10 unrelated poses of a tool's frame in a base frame.
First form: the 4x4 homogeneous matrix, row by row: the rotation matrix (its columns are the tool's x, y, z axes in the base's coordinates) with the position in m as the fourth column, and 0 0 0 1 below. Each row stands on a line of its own.
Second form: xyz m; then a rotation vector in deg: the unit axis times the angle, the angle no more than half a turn. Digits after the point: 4 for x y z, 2 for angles.
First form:
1:
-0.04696 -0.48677 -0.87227 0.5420
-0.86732 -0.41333 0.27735 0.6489
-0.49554 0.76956 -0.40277 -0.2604
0 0 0 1
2:
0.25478 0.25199 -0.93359 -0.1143
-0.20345 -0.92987 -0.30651 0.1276
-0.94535 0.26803 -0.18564 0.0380
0 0 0 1
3:
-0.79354 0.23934 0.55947 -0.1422
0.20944 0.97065 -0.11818 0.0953
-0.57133 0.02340 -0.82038 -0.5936
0 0 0 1
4:
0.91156 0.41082 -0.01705 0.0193
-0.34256 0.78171 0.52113 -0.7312
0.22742 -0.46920 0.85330 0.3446
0 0 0 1
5:
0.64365 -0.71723 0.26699 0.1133
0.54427 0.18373 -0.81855 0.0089
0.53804 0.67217 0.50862 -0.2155
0 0 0 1
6:
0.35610 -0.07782 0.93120 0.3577
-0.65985 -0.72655 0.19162 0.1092
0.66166 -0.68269 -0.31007 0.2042
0 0 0 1
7:
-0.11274 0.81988 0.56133 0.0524
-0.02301 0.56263 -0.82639 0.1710
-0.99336 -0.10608 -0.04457 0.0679
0 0 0 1
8:
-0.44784 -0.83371 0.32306 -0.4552
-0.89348 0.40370 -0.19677 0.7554
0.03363 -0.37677 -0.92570 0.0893
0 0 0 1
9:
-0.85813 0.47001 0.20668 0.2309
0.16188 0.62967 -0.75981 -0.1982
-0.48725 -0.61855 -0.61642 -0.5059
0 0 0 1
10:
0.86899 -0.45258 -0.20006 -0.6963
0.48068 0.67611 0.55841 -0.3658
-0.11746 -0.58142 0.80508 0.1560
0 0 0 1
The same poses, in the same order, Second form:
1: 0.5420 0.6489 -0.2604 107.38 -82.19 -83.02
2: -0.1143 0.1276 0.0380 124.19 2.54 -98.44
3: -0.1422 0.0953 -0.5936 18.04 144.07 -3.81
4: 0.0193 -0.7312 0.3446 -30.73 -7.59 -23.38
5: 0.1133 0.0089 -0.2155 60.74 -11.04 51.40
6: 0.3577 0.1092 0.2042 -118.66 36.58 -78.99
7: 0.0524 0.1710 0.0679 40.47 87.36 -47.36
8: -0.4552 0.7554 0.0893 -88.45 142.22 -29.37
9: 0.2309 -0.1982 -0.5059 28.77 141.33 -62.75
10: -0.6963 -0.3658 0.1560 -36.72 -2.66 30.07
